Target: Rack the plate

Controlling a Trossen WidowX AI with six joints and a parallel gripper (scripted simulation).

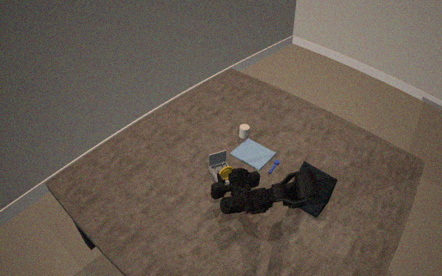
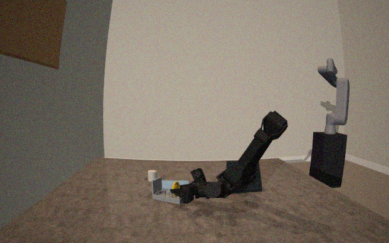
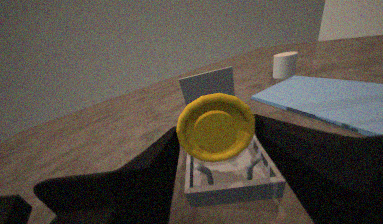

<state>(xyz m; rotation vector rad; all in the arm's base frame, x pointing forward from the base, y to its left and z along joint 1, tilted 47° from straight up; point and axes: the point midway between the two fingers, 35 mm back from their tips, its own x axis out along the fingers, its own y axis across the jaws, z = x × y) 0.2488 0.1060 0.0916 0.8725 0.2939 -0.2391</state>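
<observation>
My gripper tip is now 1 cm past the yellow plate. Round my gripper tip: light blue mat (3 cm ahead, 20 cm to the right, 5 cm below); then grey dish rack (2 cm ahead, 1 cm to the right, 3 cm below); then blue spoon (8 cm behind, 21 cm to the right, 5 cm below).
</observation>
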